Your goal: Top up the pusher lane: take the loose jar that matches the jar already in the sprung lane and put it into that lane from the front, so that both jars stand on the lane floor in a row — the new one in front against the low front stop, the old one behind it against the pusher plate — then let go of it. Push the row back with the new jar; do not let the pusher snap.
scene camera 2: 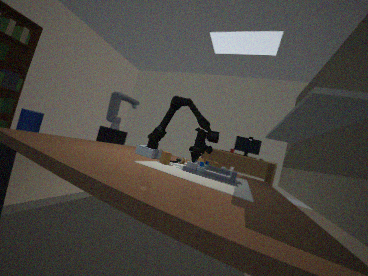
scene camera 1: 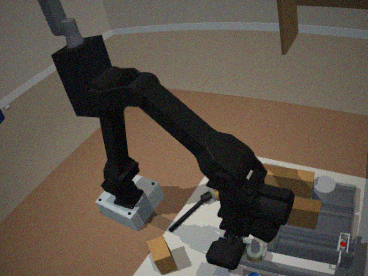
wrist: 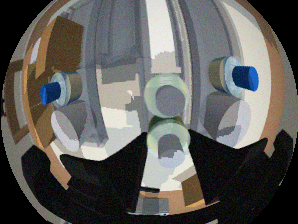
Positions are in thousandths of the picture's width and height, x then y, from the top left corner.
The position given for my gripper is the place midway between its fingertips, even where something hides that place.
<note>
In view: my gripper (scene camera 1: 651, 893).
My gripper is seen too in the wrist view (wrist: 562, 605).
</note>
